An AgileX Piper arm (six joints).
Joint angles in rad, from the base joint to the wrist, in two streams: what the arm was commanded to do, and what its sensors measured. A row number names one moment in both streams.
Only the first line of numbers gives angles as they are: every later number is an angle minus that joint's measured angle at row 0.
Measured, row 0:
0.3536, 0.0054, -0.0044, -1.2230, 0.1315, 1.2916
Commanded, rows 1 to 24:
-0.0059, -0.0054, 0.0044, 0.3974, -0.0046, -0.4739
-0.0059, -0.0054, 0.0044, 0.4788, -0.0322, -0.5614
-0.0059, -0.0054, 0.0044, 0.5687, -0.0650, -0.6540
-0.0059, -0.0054, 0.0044, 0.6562, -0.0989, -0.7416
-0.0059, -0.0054, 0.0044, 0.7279, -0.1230, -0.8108
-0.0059, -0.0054, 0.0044, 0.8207, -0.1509, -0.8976
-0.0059, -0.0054, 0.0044, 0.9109, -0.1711, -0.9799
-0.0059, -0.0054, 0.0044, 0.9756, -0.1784, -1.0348
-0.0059, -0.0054, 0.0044, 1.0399, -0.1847, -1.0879
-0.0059, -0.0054, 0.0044, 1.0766, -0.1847, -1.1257
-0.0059, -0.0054, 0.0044, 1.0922, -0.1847, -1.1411
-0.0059, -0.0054, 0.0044, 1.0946, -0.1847, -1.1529
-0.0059, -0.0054, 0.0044, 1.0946, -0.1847, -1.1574
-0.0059, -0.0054, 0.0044, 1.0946, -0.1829, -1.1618
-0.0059, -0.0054, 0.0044, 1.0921, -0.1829, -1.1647
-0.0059, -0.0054, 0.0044, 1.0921, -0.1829, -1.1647
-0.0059, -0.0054, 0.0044, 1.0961, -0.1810, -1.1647
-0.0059, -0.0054, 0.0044, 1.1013, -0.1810, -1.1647
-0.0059, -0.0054, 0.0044, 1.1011, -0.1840, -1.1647
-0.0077, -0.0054, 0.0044, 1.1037, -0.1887, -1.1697
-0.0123, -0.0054, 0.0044, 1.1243, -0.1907, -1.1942
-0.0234, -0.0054, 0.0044, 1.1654, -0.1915, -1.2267
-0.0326, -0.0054, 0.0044, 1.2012, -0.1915, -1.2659
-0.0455, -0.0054, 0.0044, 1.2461, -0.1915, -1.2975
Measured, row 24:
-0.0085, 0.0000, 0.0000, 1.1282, -0.1710, -1.1880
